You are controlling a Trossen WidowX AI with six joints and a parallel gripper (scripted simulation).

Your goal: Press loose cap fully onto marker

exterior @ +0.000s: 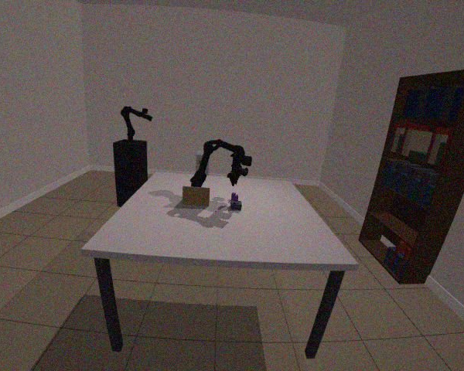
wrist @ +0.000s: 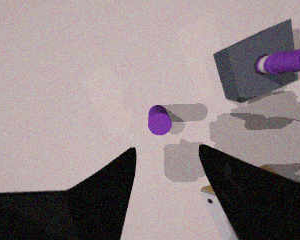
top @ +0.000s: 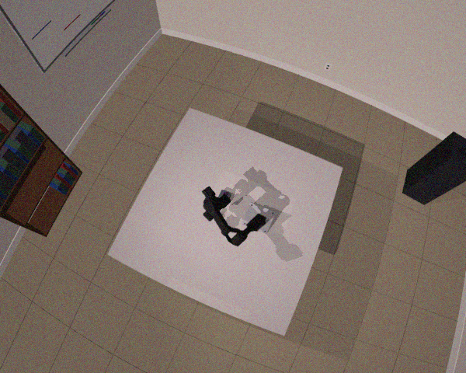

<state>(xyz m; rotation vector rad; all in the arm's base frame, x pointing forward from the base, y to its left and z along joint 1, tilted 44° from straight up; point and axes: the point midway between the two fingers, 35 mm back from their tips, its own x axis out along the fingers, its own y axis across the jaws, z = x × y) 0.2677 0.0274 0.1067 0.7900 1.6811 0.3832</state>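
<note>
Right now the purple cap is 90 mm below my gripper tip. Round my gripper tip: holder block 140 mm to the right, 100 mm below, 20 mm ahead.
</note>
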